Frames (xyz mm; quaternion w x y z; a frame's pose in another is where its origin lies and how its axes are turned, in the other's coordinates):
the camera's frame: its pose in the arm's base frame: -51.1 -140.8 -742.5 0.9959 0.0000 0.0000 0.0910
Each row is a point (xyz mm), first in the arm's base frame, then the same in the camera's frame.
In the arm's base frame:
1: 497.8 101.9 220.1
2: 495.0 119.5 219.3
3: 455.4 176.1 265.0
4: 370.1 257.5 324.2
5: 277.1 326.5 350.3
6: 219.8 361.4 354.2
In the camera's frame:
1: 583.8 139.2 962.6
2: 584.2 157.0 961.8
3: 555.5 219.9 1007.5
4: 486.4 315.4 1066.7
5: 407.5 400.1 1092.8
6: 357.4 444.8 1096.7

